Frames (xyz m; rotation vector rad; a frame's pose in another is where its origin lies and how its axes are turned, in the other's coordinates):
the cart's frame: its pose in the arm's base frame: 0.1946 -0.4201 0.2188 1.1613 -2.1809 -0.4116
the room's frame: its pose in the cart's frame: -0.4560 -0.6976 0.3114 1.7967 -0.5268 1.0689
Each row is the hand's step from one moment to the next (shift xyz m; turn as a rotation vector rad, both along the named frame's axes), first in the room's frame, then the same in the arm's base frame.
Working: the room's frame: its pose in the arm's base frame: 0.6203 -0.4421 -0.5621 -0.1159 2.0473 -1.5384

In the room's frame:
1: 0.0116 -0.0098 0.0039 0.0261 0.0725 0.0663
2: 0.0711 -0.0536 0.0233 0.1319 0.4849 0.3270
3: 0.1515 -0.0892 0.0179 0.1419 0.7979 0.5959
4: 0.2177 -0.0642 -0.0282 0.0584 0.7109 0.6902
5: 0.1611 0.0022 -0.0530 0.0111 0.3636 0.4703
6: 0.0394 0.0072 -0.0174 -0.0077 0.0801 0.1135
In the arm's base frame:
1: -0.0103 -0.0112 0.0037 0.0294 -0.0428 -0.0874
2: -0.0620 -0.0659 0.0170 0.1759 -0.1697 -0.5475
3: -0.1409 -0.1049 0.0191 0.3801 -0.2991 -0.8820
4: -0.2120 -0.0832 -0.0211 0.4729 -0.3760 -0.7875
5: -0.1595 -0.0174 -0.0549 0.3145 -0.2853 -0.4161
6: -0.0394 0.0018 -0.0187 0.0826 -0.0673 -0.0895

